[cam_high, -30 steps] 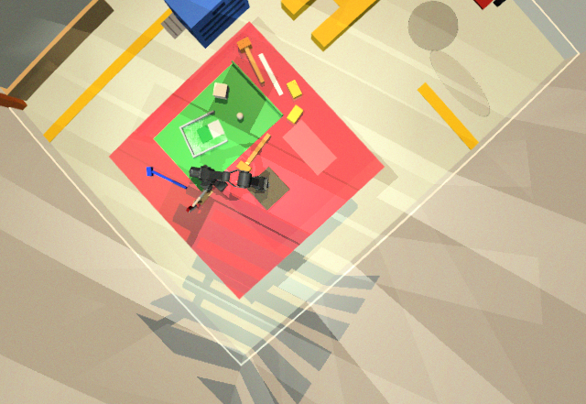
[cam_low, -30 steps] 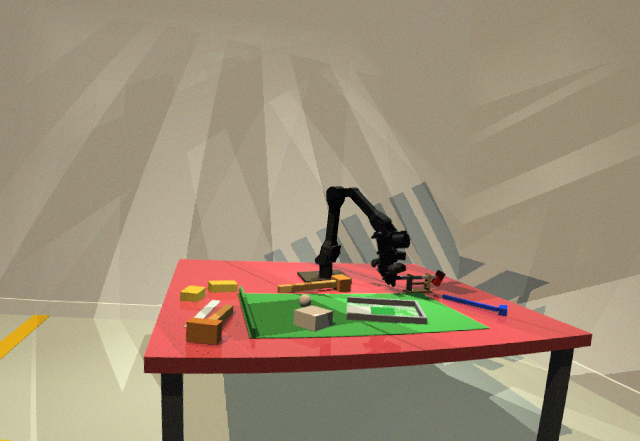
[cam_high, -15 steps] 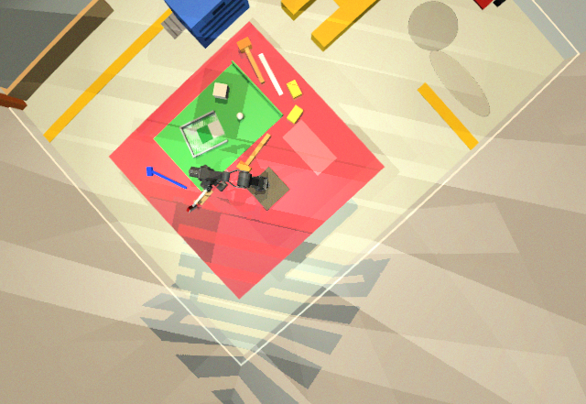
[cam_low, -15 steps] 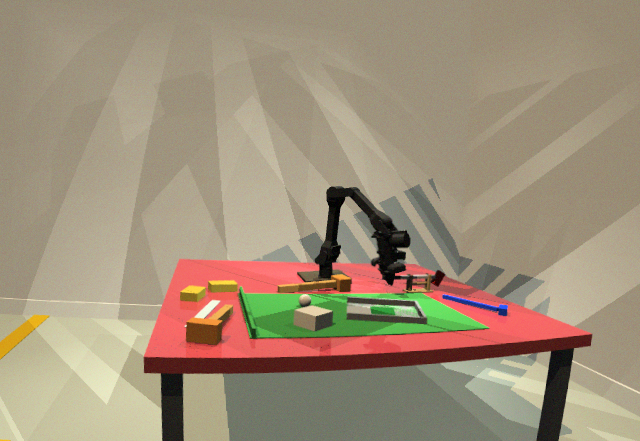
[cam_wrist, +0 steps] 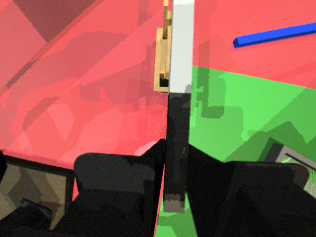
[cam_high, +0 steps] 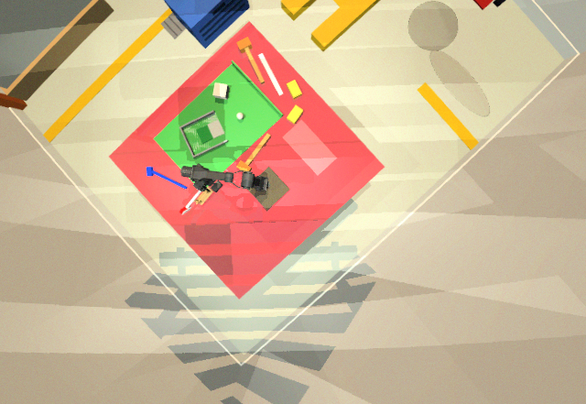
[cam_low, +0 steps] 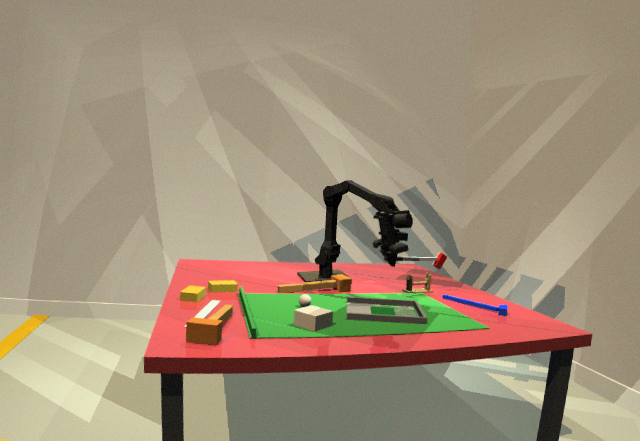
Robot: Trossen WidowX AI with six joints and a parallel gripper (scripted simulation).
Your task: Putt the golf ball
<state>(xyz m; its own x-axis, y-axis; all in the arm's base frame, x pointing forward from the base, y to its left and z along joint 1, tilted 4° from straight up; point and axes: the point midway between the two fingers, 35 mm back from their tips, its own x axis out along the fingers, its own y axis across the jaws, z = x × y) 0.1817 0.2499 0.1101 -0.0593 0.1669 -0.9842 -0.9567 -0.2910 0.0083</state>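
My gripper tip is 110 mm to the right of the red putter, 40 mm past it and 20 mm below it. Round my gripper tip: green mat 300 mm ahead, 190 mm to the right, 110 mm below; then blue putter 280 mm to the left, 190 mm ahead, 90 mm below; then wooden rack 120 mm to the left, 80 mm below, 40 mm behind.
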